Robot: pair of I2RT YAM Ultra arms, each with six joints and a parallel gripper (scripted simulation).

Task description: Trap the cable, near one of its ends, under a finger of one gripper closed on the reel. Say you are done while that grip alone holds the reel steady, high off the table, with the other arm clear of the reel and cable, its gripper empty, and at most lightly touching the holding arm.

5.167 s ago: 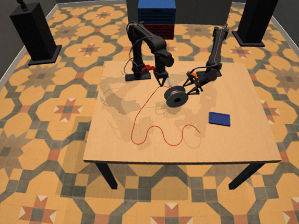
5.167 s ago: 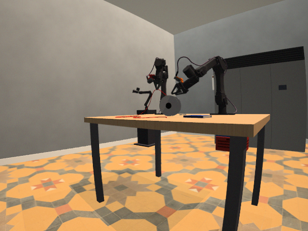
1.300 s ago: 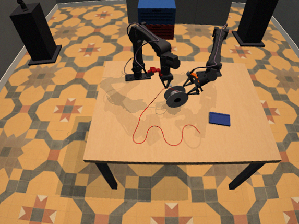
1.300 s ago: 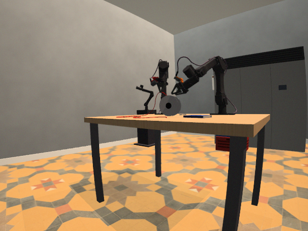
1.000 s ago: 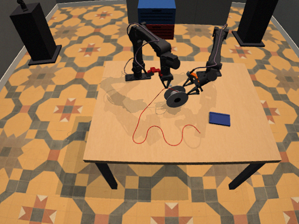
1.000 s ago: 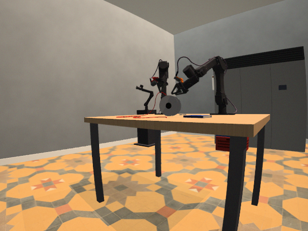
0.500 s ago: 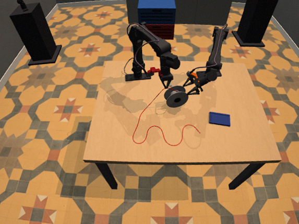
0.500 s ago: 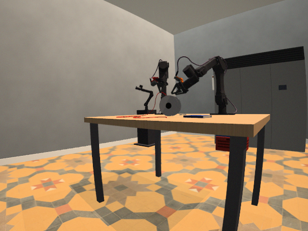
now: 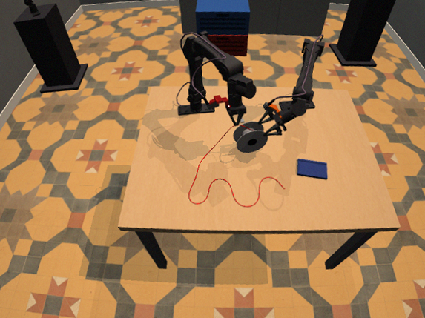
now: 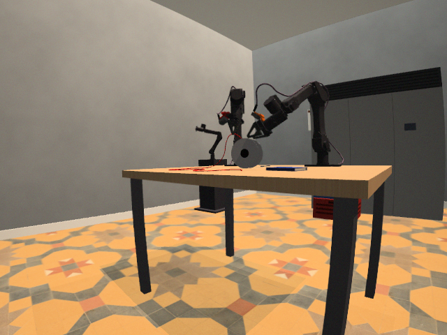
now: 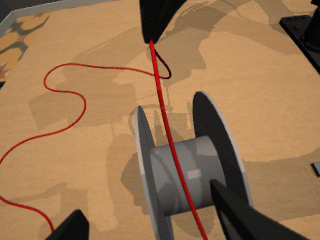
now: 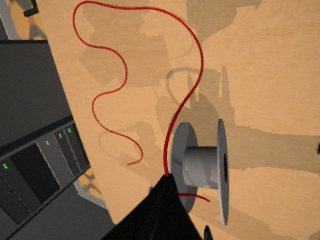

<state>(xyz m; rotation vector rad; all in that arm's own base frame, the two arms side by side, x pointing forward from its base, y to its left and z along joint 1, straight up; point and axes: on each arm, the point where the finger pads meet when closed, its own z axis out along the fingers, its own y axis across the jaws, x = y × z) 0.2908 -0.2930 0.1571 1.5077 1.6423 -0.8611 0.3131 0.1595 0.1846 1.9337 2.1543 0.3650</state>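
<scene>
The grey reel is 2 cm behind my left hand, 4 cm to the right of it and 8 cm below it. Round my left hand: grey wrench: 25 cm behind, 6 cm to the right, 15 cm below.
Now: right hand 20 mm past the grey reel, 70 mm to the right of it and 110 mm above it. Round my right hand: grey wrench (240 mm behind, 60 mm to the left, 180 mm below).
</scene>
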